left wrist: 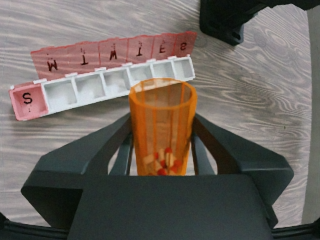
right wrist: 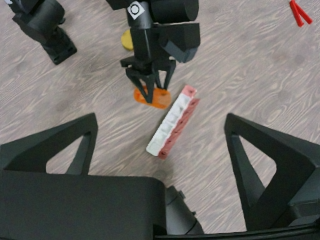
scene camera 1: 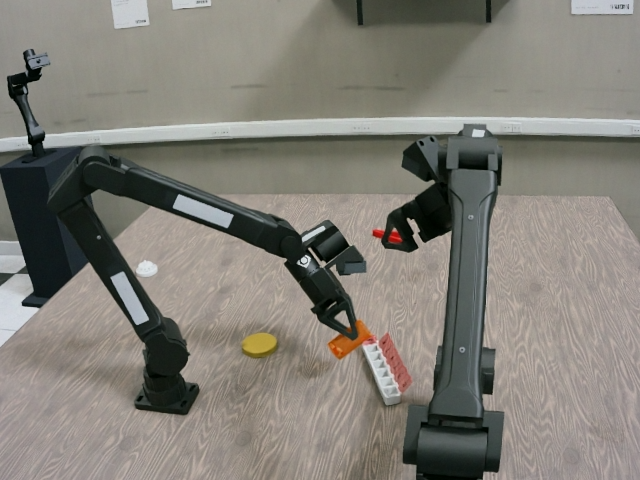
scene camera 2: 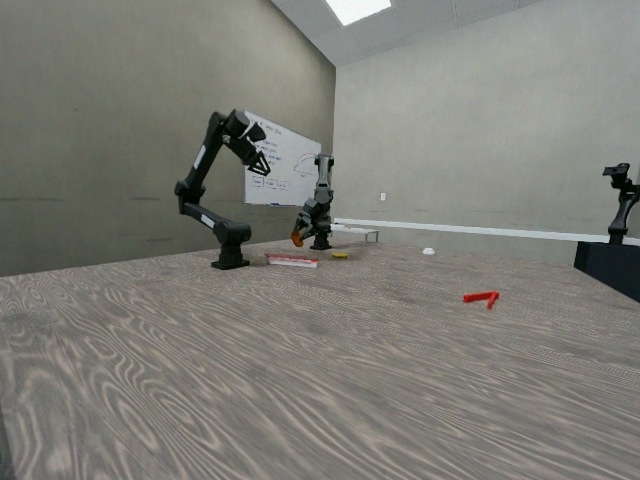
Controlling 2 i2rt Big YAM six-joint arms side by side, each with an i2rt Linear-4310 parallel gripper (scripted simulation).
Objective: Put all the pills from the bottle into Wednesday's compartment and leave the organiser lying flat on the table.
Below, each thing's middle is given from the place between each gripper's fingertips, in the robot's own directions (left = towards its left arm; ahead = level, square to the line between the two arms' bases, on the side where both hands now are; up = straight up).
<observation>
Right now the orange pill bottle (scene camera 1: 340,346) is 10 mm behind my left hand (scene camera 1: 356,337), 20 mm to the left of it and 20 mm below it. The rest, counted from my left hand: yellow disc (scene camera 1: 258,345) 70 mm ahead, 240 mm to the left, 100 mm below.
The orange pill bottle is 5 cm ahead of my right hand (scene camera 1: 402,235), 13 cm to the left of it and 27 cm below it. Round my right hand: yellow disc: 14 cm ahead, 35 cm to the left, 35 cm below.
</observation>
